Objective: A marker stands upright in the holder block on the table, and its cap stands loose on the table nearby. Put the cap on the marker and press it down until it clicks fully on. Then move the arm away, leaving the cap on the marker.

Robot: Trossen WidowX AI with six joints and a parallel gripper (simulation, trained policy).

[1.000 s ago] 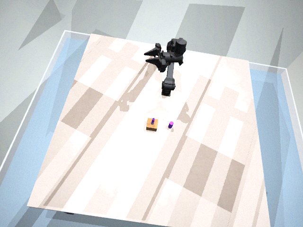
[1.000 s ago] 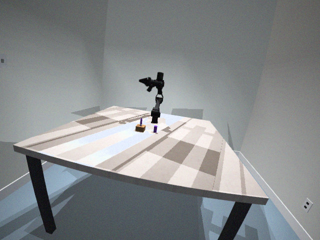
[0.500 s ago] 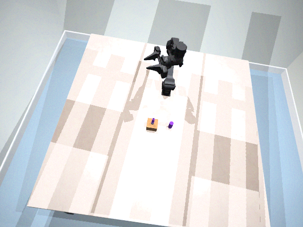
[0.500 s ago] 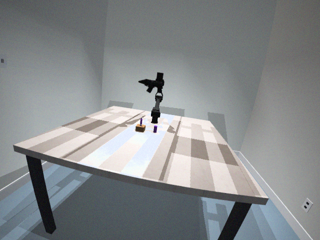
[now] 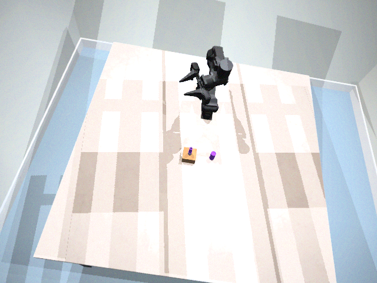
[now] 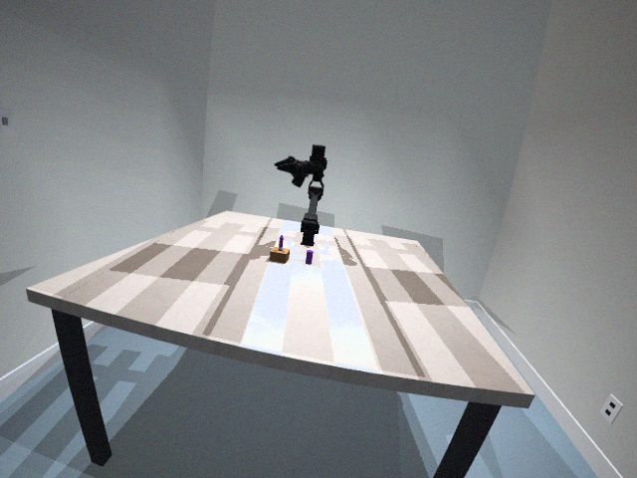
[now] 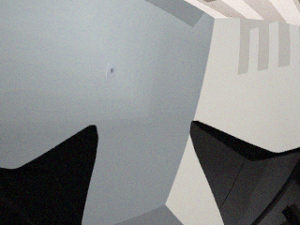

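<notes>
My gripper tip is now 34 cm above the purple cap, 21 cm to the right of it and 12 cm short of it. From my gripper tip the other things lie so: holder block: 34 cm below, 14 cm ahead, 9 cm to the left.
</notes>
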